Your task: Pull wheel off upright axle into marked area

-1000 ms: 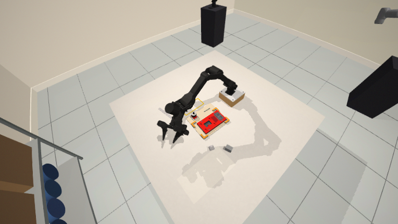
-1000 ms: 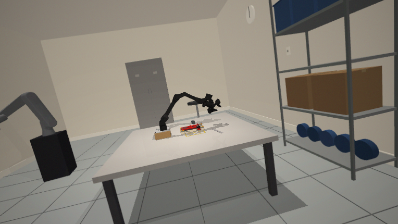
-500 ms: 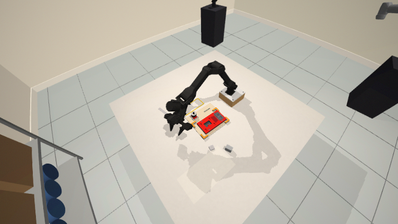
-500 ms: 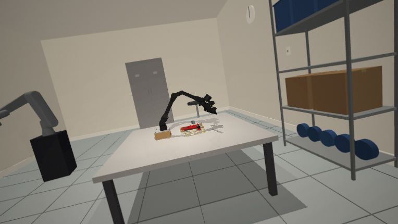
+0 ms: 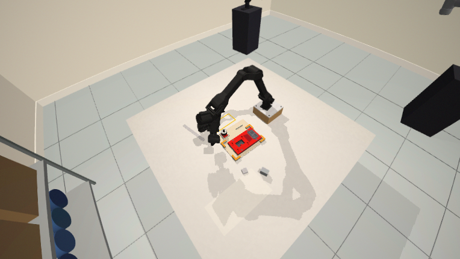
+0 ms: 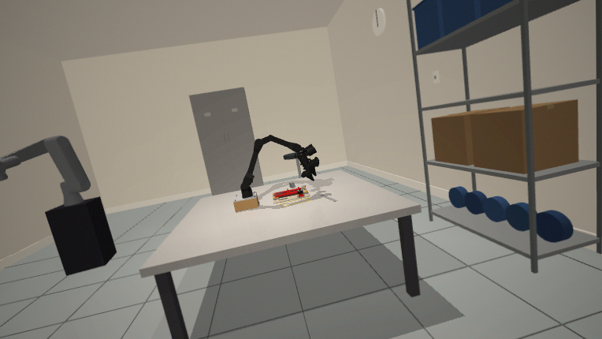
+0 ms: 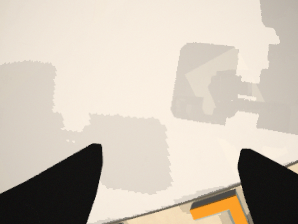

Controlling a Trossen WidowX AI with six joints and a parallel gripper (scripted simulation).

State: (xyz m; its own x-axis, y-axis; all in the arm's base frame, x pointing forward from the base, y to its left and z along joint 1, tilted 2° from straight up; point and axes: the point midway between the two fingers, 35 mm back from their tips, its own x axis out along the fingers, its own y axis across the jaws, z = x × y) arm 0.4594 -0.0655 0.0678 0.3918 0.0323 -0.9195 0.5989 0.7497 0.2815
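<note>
My gripper tip is now 130 mm past the wheel, 30 mm to the left of it and 60 mm above it. Round my gripper tip: upright axle 130 mm behind, 20 mm to the right, 60 mm below; then grey strip 10 mm behind, 210 mm to the right, 100 mm below.
</note>
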